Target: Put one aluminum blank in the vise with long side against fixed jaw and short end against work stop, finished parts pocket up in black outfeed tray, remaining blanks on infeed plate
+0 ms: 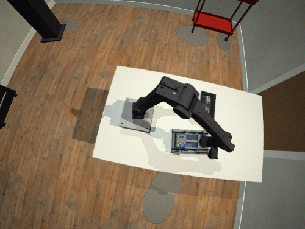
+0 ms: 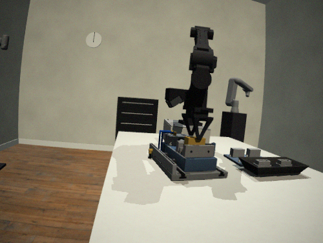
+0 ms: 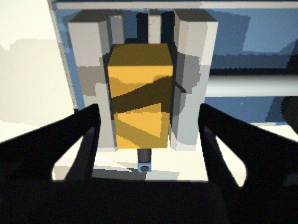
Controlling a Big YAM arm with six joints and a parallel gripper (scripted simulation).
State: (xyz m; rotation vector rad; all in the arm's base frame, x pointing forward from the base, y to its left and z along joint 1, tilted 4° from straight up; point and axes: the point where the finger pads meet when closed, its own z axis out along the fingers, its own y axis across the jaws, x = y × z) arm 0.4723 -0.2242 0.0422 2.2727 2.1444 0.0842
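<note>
Now: hand 20 mm above the yellow brass blank. Round my hand: light cylinder (80 mm behind, 10 mm to the left, 40 mm below); then vise (70 mm behind, 10 mm to the left, 80 mm below); then dark rod (10 mm ahead, 50 mm to the left, 30 mm below).
</note>
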